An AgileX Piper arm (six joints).
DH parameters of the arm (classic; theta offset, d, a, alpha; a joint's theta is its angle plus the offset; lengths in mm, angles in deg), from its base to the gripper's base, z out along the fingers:
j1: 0 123 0 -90
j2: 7.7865 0 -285 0
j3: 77.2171 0 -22 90
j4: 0 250.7 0 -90
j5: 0 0 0 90
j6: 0 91 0 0
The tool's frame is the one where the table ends.
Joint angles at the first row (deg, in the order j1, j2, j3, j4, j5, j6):
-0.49 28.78 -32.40 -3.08 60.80 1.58
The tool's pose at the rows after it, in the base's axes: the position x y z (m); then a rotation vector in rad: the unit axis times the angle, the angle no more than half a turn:
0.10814 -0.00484 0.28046 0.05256 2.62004 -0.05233
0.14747 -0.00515 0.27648 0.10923 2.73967 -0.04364
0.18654 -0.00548 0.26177 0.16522 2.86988 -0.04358
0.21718 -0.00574 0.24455 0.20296 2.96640 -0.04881
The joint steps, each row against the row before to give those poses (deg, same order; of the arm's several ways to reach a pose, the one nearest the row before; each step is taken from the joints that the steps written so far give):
0.00 12.23 -3.59 0.24 -0.61 0.98
0.00 11.97 -4.38 0.00 -0.61 2.46
0.00 11.94 -4.10 0.00 -0.19 2.20
0.00 9.39 -3.42 0.00 -0.27 1.37

